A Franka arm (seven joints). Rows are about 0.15 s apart.
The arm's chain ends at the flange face. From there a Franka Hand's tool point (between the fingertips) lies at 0.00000 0.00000 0.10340 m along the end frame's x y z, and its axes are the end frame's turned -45 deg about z.
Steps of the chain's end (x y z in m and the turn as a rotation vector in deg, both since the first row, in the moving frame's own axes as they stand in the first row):
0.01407 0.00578 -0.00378 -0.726 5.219 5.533
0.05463 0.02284 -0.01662 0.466 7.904 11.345
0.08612 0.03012 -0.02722 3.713 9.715 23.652
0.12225 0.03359 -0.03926 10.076 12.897 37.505
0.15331 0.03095 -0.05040 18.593 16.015 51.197
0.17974 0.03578 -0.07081 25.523 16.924 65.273
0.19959 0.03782 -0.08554 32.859 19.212 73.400
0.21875 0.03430 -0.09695 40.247 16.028 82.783
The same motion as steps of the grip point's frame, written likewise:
0.01121 0.02188 -0.00422 -4.204 3.177 5.533
0.03212 0.06523 -0.01760 -5.259 5.918 11.345
0.05460 0.09307 -0.02889 -4.244 9.495 23.652
0.08845 0.12269 -0.04330 -1.995 16.244 37.505
0.12516 0.14568 -0.05913 1.823 24.472 51.197
0.14822 0.17109 -0.08373 6.080 30.015 65.273
0.16941 0.19157 -0.10466 9.650 36.820 73.400
0.19218 0.20137 -0.12051 17.125 39.792 82.783

